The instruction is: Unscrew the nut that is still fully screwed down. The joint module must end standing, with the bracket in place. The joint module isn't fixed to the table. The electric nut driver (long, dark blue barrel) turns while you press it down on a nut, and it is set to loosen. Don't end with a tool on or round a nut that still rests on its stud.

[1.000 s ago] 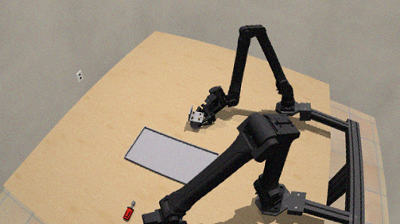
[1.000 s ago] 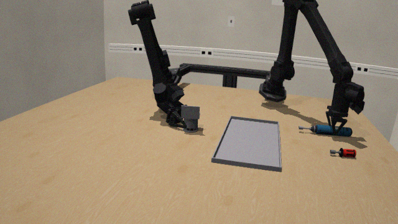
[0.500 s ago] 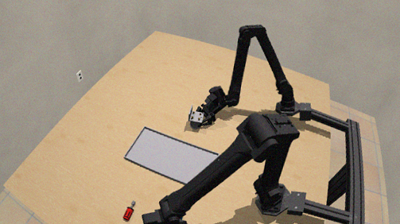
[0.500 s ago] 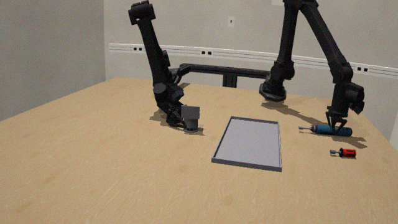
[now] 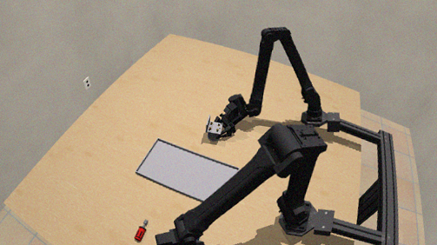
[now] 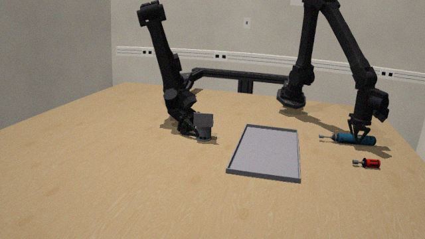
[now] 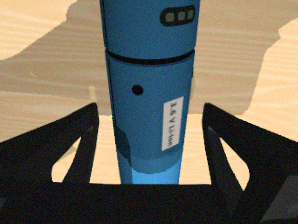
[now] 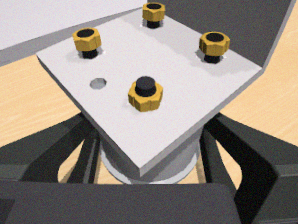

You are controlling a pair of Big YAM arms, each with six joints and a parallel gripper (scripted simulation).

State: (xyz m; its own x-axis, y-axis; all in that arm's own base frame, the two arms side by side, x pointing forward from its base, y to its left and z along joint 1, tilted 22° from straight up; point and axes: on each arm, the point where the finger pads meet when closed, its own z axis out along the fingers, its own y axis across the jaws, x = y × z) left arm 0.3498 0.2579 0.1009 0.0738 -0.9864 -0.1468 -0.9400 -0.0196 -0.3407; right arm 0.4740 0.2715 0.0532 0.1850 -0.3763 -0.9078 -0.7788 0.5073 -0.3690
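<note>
Right now my right hand is 50 mm below the grey bracket. From my right hand the other things lie so: shallow grey tray 250 mm to the left, 40 mm ahead, 20 mm below; then small red-handled screwdriver 590 mm to the left, 90 mm ahead, 10 mm below.
</note>
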